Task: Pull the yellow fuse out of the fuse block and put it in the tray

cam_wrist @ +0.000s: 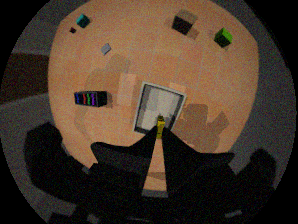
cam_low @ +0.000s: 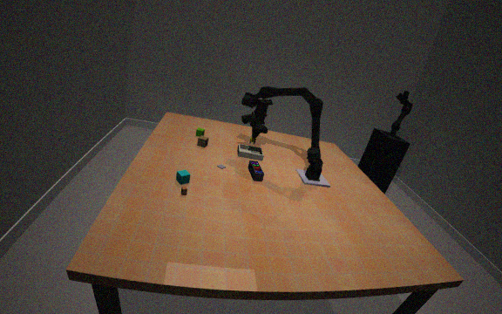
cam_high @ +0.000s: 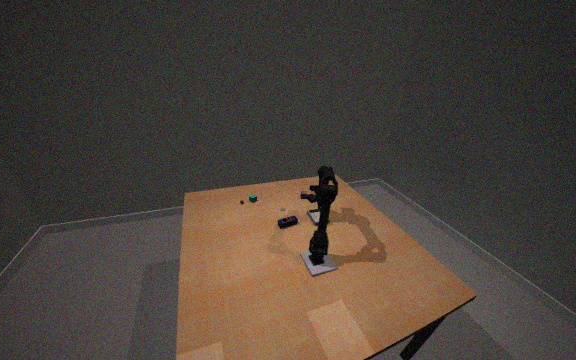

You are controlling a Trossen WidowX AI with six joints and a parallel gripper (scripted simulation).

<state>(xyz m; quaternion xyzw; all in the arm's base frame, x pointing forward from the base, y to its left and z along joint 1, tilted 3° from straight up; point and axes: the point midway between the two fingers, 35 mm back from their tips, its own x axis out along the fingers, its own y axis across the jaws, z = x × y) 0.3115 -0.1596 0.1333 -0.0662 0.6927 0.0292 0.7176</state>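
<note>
The yellow fuse lies 10 mm below my gripper tip. Round my gripper tip: small grey piece: 150 mm ahead, 190 mm to the left, 90 mm below; then grey tray: 90 mm below; then brown cube: 260 mm ahead, 10 mm to the right, 70 mm below.
</note>
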